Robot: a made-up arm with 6 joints.
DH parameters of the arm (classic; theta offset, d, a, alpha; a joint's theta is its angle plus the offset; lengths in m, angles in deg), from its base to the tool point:
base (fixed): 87.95 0 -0.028 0
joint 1: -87.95 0.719 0.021 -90
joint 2: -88.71 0 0.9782 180
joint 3: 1.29 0.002 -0.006 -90
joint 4: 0 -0.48 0.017 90
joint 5: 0 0.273 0.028 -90
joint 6: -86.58 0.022 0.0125 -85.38
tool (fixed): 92.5 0.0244 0 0
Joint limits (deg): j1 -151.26..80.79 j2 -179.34..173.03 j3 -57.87..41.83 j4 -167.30..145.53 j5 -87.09..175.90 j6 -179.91..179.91
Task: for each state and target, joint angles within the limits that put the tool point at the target. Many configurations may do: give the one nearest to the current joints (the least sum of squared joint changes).
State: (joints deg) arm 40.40 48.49 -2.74 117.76 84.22 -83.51
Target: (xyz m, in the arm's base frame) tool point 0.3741 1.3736 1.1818
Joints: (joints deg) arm 71.82 64.01 38.52 107.63 92.37 -88.32
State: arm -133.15 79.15 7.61 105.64 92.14 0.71
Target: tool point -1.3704 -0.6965 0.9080
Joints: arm -151.26 75.76 41.83 82.93 143.12 -24.03
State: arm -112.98 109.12 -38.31 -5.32 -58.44 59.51
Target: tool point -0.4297 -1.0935 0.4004
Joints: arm -99.56 78.08 -7.30 9.14 -56.45 58.85
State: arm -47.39 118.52 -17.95 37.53 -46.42 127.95
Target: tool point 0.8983 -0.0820 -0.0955
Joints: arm 4.29 106.14 -14.79 50.37 -46.13 127.09
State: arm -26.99 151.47 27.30 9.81 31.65 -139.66
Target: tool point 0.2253 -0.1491 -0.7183
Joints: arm 8.52 161.61 33.38 55.92 28.54 -140.52
